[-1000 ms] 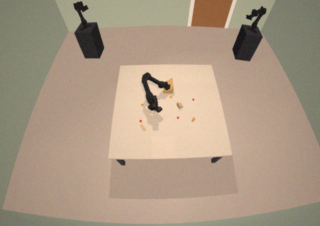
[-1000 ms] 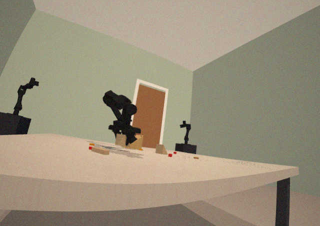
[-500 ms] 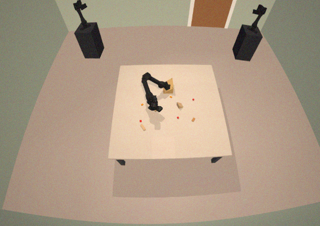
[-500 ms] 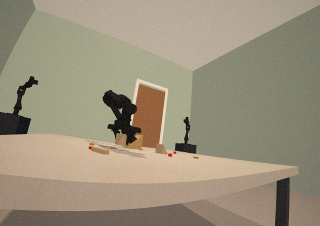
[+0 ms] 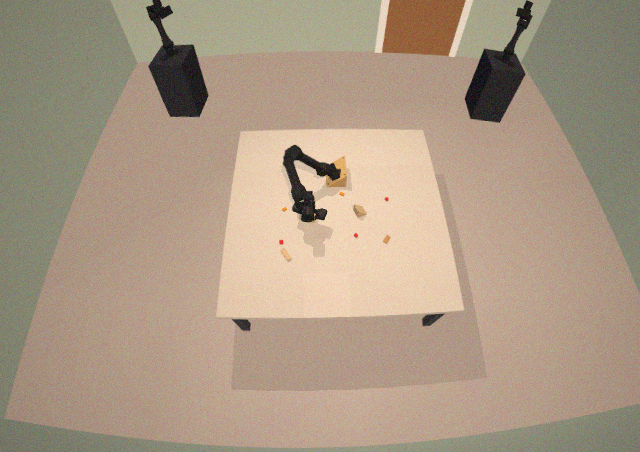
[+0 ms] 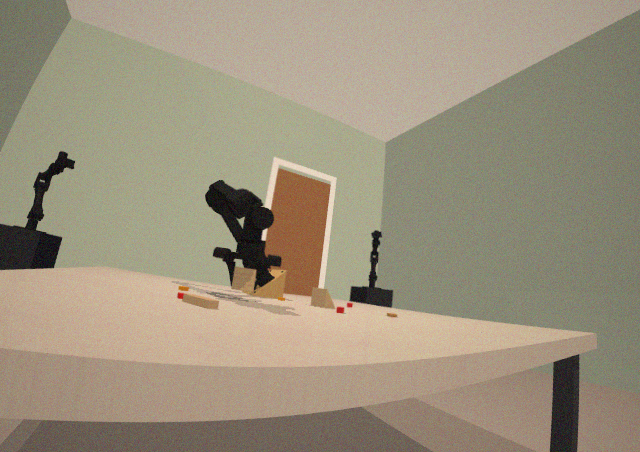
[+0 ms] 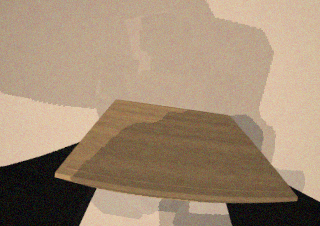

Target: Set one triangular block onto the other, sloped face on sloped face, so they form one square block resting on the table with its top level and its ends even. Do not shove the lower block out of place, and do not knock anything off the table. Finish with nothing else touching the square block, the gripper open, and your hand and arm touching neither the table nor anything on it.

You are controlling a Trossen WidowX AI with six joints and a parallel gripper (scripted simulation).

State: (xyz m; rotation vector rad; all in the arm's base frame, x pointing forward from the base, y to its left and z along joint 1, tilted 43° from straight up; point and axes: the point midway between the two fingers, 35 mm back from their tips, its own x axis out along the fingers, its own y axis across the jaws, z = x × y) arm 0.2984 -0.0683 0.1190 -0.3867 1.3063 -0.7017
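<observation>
Right now the triangular block is 10 mm ahead of my gripper tip and 10 mm above it.
</observation>
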